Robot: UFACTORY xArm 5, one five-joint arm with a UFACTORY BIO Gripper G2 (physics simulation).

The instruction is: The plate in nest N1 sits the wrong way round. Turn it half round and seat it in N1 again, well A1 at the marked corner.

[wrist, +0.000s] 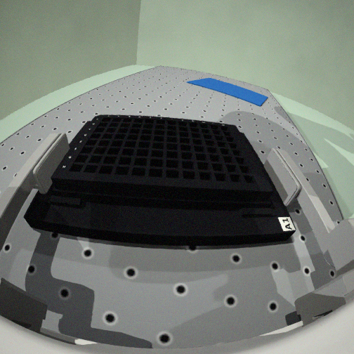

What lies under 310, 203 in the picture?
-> The gripper.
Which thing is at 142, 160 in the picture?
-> A black well plate.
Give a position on a black nest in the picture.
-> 130, 223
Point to a flat blue rectangle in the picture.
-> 250, 96
